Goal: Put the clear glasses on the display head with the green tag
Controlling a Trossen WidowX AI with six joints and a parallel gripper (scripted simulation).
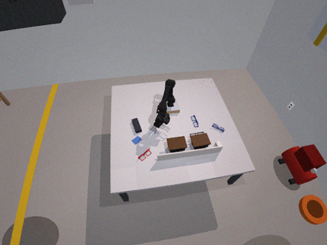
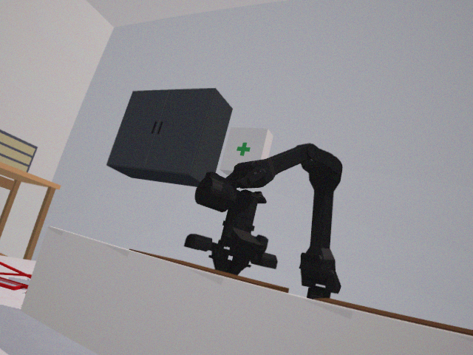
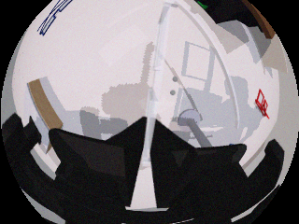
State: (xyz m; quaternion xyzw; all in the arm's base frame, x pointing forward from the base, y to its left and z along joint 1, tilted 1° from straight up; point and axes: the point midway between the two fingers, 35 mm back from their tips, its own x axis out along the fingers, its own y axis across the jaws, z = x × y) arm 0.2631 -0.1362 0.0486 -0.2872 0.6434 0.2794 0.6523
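Right now my gripper tip is 4 cm short of the grey piece, 6 cm to the left of it and 4 cm above it. From my gripper tip the other things lie so: black case 5 cm behind, 25 cm to the right, 4 cm below; then blue cloth 11 cm ahead, 26 cm to the right, 6 cm below; then display head 22 cm ahead, 10 cm to the left.
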